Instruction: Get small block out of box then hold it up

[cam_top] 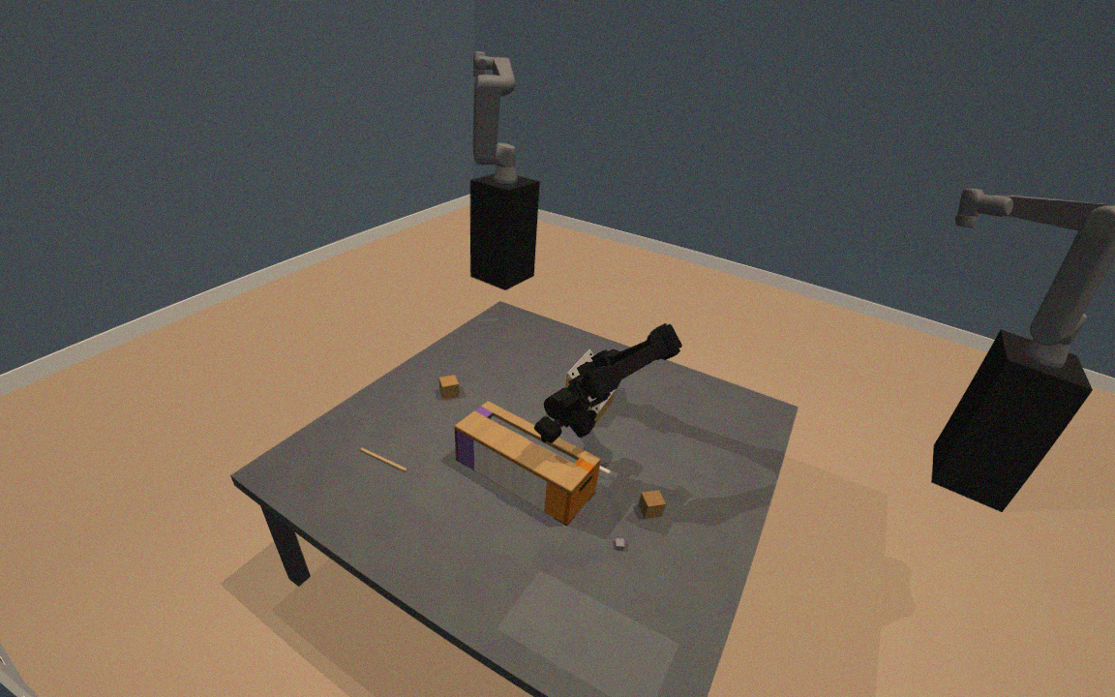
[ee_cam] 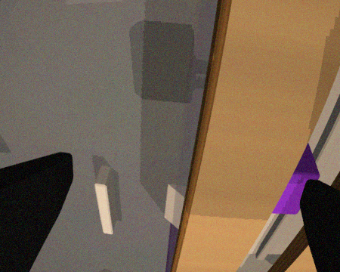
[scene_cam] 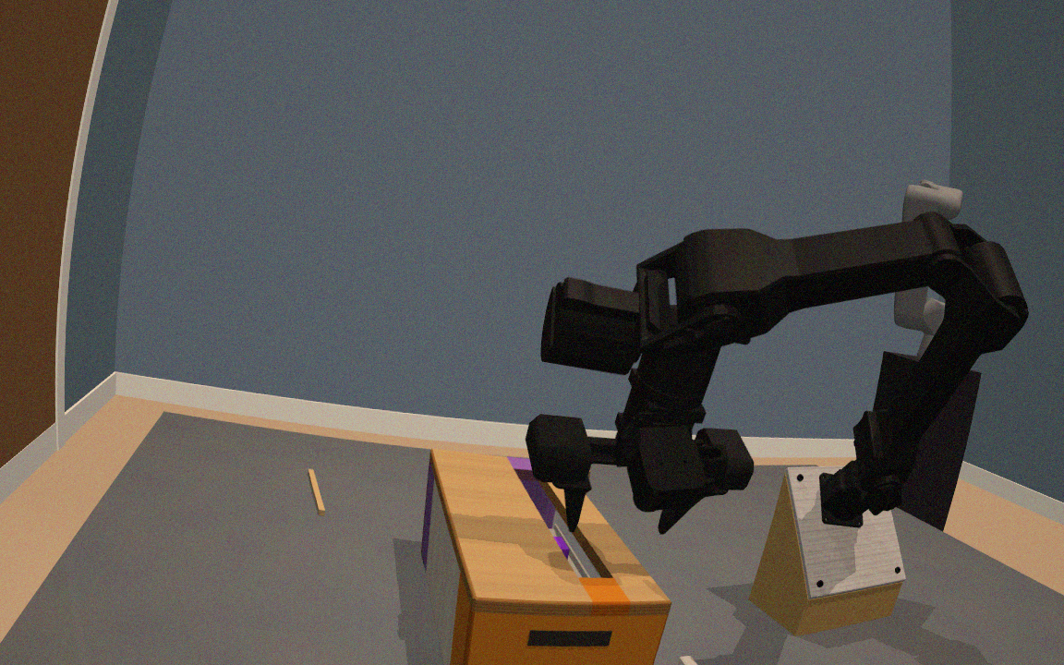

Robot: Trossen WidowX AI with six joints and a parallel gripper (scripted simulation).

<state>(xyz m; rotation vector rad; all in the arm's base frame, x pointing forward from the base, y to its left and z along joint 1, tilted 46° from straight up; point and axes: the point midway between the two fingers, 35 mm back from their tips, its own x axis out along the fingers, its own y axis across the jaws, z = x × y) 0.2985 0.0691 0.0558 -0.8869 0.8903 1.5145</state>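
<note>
Right now my gripper tip is 70 mm above the wooden box, 40 mm to the left of it and 30 mm short of it. From my gripper tip the other things lie so: purple block: 50 mm ahead, 40 mm to the right, 40 mm below; grey piece: 300 mm to the left, 120 mm below, 110 mm ahead; thin wooden stick: 380 mm to the right, 280 mm ahead, 130 mm below.
</note>
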